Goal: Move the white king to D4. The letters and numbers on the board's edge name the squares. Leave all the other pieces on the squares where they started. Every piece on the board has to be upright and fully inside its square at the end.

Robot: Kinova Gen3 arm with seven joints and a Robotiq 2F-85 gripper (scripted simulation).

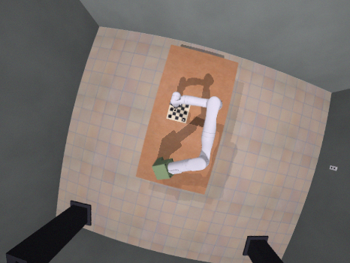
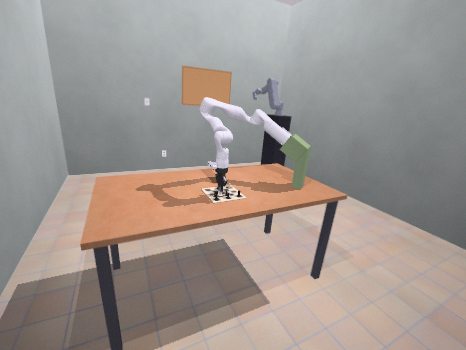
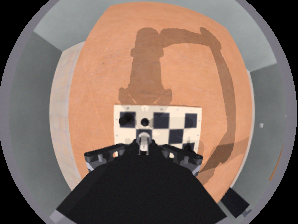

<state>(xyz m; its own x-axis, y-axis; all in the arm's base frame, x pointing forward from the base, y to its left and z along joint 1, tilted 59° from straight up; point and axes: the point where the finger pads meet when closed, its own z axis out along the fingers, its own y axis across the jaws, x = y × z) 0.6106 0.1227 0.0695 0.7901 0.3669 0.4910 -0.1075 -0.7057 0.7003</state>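
Right now my hand is 10 mm above the white king. Round my hand: white piece 130 mm behind, 100 mm to the right, 40 mm below; then chessboard 40 mm behind, 30 mm to the right, 50 mm below.
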